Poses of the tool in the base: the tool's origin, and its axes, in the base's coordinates. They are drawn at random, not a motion.
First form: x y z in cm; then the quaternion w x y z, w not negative.
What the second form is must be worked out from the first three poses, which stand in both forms.
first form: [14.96 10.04 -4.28 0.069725 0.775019 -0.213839 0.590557]
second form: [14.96 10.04 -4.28 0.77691 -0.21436 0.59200 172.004]
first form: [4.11 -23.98 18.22 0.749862 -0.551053 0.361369 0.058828]
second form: [4.11 -23.98 18.22 -0.83292 0.54621 0.08892 82.843]
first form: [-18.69 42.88 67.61 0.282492 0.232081 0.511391 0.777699]
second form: [-18.69 42.88 67.61 0.24194 0.53310 0.81072 147.182]
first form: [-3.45 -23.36 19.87 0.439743 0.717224 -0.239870 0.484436]
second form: [-3.45 -23.36 19.87 0.79858 -0.26708 0.53939 127.825]
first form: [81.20 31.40 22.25 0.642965 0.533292 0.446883 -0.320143]
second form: [81.20 31.40 22.25 0.69630 0.58348 -0.41800 99.973]
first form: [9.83 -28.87 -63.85 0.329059 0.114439 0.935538 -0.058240]
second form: [9.83 -28.87 -63.85 0.12119 0.99071 -0.06167 141.577]
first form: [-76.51 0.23 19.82 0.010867 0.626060 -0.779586 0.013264]
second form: [-76.51 0.23 19.82 0.62610 -0.77963 0.01326 178.755]
